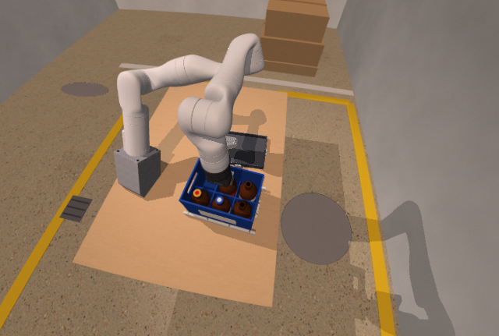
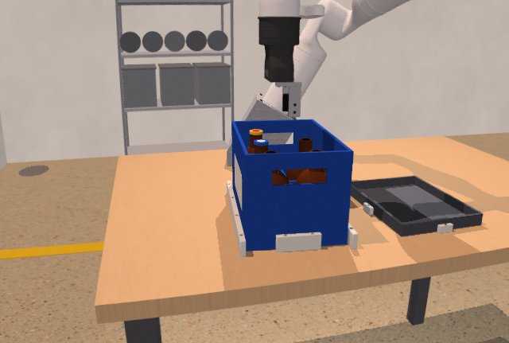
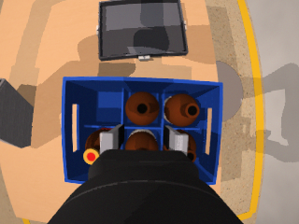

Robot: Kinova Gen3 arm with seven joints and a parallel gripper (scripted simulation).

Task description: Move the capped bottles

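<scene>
Right now the blue crate is 15 cm below my hand and 1 cm to the right of it. Also, from my hand: dark tray: 27 cm to the left, 22 cm below, 2 cm behind.
</scene>
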